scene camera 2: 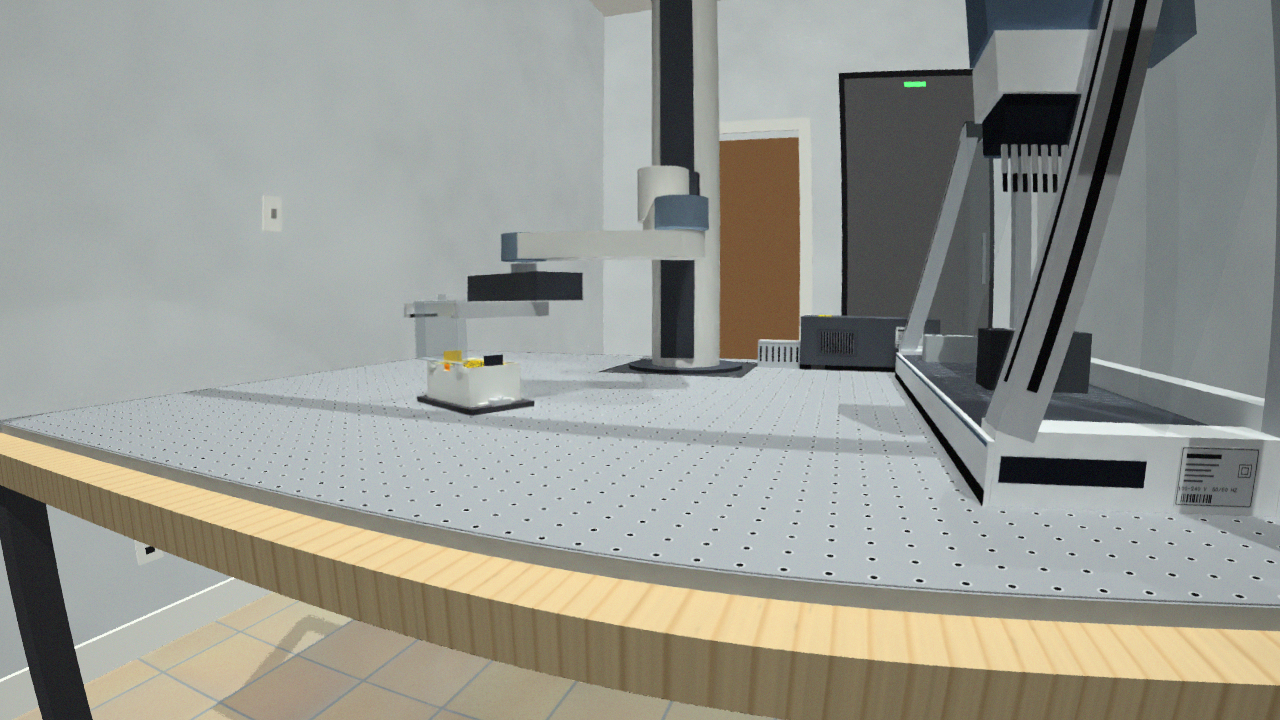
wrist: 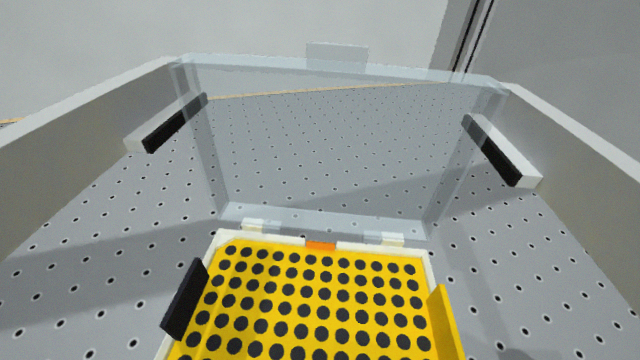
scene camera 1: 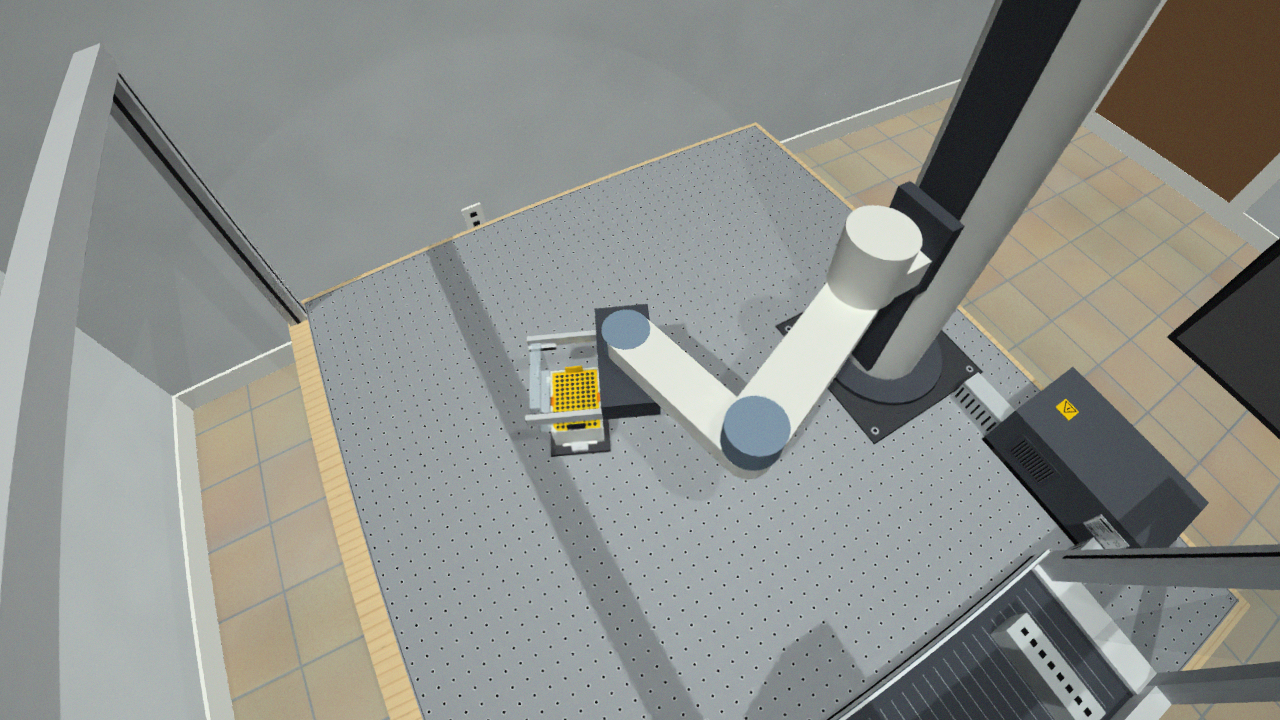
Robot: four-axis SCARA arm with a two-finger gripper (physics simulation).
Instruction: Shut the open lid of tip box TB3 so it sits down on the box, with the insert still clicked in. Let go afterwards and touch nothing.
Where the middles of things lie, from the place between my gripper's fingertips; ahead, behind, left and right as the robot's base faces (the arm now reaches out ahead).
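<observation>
From the yellow insert (scene camera 1: 576, 389), my hand is 6 cm past it, 3 cm to the right of it and 7 cm above it. Counted from my hand, the clear lid (scene camera 2: 438, 338) is 1 cm behind, 1 cm to the left and 3 cm below. The dark deck (scene camera 2: 944, 385) sits 26 cm behind my hand, 76 cm to the left of it and 11 cm below it, while the dark grey unit (scene camera 1: 1108, 468) is 76 cm behind my hand, 60 cm to the left of it and 8 cm below it.
</observation>
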